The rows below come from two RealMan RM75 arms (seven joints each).
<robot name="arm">
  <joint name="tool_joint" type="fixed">
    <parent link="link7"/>
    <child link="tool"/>
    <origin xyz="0 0 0"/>
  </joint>
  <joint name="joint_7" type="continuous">
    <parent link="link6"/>
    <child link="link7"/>
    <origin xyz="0 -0.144 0" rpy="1.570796 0 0"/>
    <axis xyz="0 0 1"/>
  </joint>
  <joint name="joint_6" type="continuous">
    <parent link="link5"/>
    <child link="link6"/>
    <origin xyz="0 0 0" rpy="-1.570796 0 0"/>
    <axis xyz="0 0 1"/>
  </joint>
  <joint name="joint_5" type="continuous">
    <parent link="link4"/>
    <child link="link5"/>
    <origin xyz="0 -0.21 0" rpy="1.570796 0 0"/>
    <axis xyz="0 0 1"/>
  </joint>
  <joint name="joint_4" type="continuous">
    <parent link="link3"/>
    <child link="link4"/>
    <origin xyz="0 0 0" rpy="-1.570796 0 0"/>
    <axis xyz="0 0 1"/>
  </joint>
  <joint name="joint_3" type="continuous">
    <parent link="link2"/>
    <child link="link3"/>
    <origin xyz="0 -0.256 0" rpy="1.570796 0 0"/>
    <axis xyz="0 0 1"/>
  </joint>
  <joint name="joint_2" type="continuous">
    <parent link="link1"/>
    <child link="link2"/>
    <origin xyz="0 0 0" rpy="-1.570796 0 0"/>
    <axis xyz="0 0 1"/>
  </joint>
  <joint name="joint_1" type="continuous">
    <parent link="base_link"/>
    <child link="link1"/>
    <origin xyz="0 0 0.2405"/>
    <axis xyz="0 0 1"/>
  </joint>
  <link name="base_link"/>
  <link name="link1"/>
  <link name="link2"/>
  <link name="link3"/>
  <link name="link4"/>
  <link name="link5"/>
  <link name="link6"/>
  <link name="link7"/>
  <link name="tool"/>
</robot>
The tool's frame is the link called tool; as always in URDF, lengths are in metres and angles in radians. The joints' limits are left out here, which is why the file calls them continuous.
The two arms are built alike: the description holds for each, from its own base.
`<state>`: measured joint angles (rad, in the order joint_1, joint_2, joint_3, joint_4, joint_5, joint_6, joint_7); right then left.
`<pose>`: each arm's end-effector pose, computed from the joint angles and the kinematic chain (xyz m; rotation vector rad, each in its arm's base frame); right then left.
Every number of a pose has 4 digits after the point. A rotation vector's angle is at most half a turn.
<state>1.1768 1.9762 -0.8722 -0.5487 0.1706 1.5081 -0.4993 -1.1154 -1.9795 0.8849 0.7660 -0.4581 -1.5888 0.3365</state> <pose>0.1690 0.4342 0.0156 -2.3619 1.3302 -0.7056 -0.1253 0.4368 0.0280 -2.3892 -1.5350 0.2908</pose>
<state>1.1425 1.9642 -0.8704 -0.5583 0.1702 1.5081 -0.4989 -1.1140 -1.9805 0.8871 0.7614 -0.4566 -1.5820 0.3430</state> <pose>0.1834 0.4320 0.0228 -2.3303 1.3657 -0.7022 -0.1267 0.4369 0.0269 -2.3911 -1.5282 0.2940</pose>
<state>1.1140 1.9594 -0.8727 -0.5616 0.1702 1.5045 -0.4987 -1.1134 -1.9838 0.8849 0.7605 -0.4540 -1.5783 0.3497</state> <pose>0.1957 0.4285 0.0255 -2.3085 1.3936 -0.7059 -0.1271 0.4368 0.0256 -2.3955 -1.5222 0.2938</pose>
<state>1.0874 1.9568 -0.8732 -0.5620 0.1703 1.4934 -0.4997 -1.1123 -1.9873 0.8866 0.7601 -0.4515 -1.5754 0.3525</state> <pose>0.2072 0.4253 0.0269 -2.2886 1.4167 -0.7044 -0.1276 0.4363 0.0240 -2.3976 -1.5182 0.2978</pose>
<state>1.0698 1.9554 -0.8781 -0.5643 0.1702 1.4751 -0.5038 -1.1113 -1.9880 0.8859 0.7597 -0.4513 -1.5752 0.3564</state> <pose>0.2147 0.4248 0.0280 -2.2745 1.4146 -0.6994 -0.1280 0.4360 0.0237 -2.4004 -1.5160 0.2985</pose>
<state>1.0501 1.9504 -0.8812 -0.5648 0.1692 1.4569 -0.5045 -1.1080 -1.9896 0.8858 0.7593 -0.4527 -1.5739 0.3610</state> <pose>0.2237 0.4240 0.0308 -2.2525 1.4205 -0.6941 -0.1292 0.4354 0.0229 -2.4037 -1.5156 0.2980</pose>
